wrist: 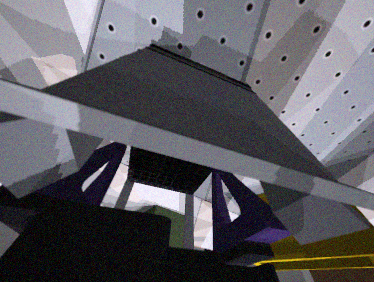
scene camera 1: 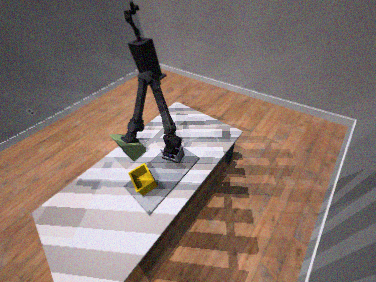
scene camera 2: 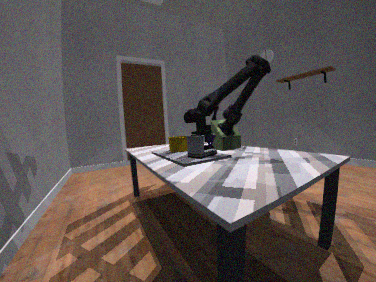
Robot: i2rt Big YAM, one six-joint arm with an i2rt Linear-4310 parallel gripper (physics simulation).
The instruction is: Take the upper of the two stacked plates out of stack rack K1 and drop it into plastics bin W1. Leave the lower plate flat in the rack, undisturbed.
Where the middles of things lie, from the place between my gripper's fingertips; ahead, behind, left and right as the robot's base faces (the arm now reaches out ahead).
The black plate [wrist: 145, 167] is 1 cm ahead of my hand.
